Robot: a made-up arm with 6 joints.
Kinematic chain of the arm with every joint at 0, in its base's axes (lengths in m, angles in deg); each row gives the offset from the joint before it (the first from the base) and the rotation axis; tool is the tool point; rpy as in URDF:
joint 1: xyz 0 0 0.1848 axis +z
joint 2: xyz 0 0 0 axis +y
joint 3: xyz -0.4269 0 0.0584 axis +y
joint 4: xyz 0.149 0 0.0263 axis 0.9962 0 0.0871
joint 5: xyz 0 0 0 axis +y
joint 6: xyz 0.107 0 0.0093 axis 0.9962 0 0.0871
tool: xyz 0 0 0 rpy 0 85 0
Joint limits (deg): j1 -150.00..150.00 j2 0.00..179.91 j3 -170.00..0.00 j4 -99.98..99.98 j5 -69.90..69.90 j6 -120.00..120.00
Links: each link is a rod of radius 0.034 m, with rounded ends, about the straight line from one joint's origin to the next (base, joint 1, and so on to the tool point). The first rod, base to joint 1, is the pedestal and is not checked.
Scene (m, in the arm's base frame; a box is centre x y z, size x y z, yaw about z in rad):
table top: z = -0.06
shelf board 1: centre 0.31 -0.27 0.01 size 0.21 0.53 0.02 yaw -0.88
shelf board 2: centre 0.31 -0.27 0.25 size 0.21 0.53 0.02 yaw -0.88
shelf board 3: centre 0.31 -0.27 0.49 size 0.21 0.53 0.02 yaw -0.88
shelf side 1: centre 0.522 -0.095 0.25 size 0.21 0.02 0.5 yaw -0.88
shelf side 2: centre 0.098 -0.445 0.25 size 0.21 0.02 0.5 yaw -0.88
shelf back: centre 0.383 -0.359 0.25 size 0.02 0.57 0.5 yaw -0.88
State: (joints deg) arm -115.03 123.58 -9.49 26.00 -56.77 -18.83
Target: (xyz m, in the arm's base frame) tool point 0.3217 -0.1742 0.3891
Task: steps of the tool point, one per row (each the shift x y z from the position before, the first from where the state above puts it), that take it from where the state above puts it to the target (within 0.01 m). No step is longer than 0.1 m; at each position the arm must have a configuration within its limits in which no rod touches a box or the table.
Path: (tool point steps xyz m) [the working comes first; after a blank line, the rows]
Joints at the target: -27.74 112.29 -29.71 2.62 -64.60 -18.83
Straight joint move there: touches shelf side 2.

1: 0.0734 -0.0291 0.0165
2: 0.0776 -0.0079 0.0163
3: 0.0754 0.0134 0.0163
4: 0.0675 0.0329 0.0159
5: 0.0543 0.0491 0.0155
6: 0.0373 0.0607 0.0149
7: 0.0181 0.0666 0.0144
8: 0.0468 -0.0468 0.0010
9: 0.0360 -0.0534 -0.0010

